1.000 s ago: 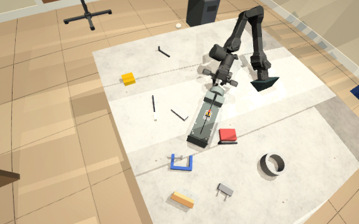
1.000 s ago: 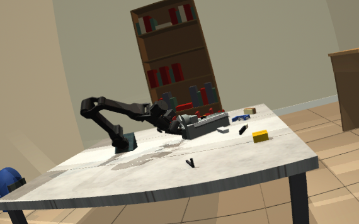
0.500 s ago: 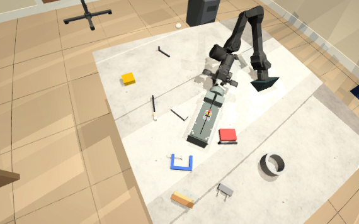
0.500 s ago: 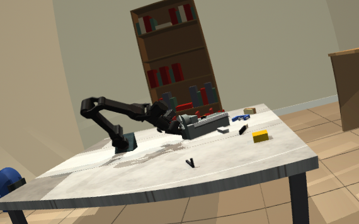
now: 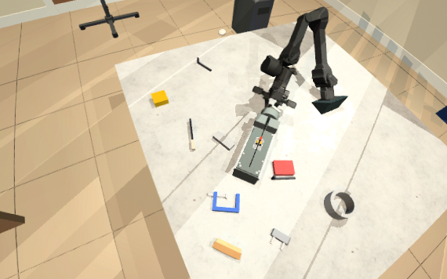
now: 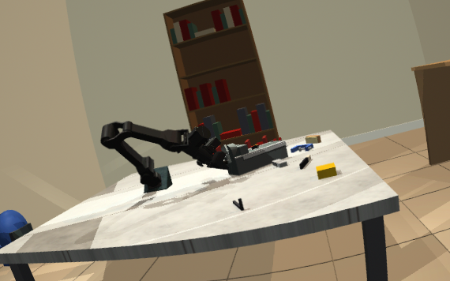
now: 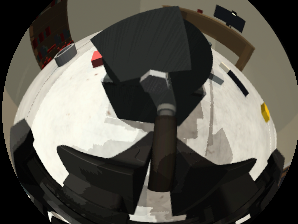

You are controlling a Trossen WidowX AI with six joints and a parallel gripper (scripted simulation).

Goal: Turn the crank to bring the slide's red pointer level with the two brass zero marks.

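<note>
Now: the crank handle 30 mm above my gripper tip, 20 mm behind it and 10 mm to the right of it. The rest, counted from my gripper tip: grey block: 210 mm ahead, 30 mm below; then red pointer: 110 mm ahead, 90 mm to the left, 50 mm above; then red block: 220 mm to the left, 80 mm ahead, 20 mm below.
</note>
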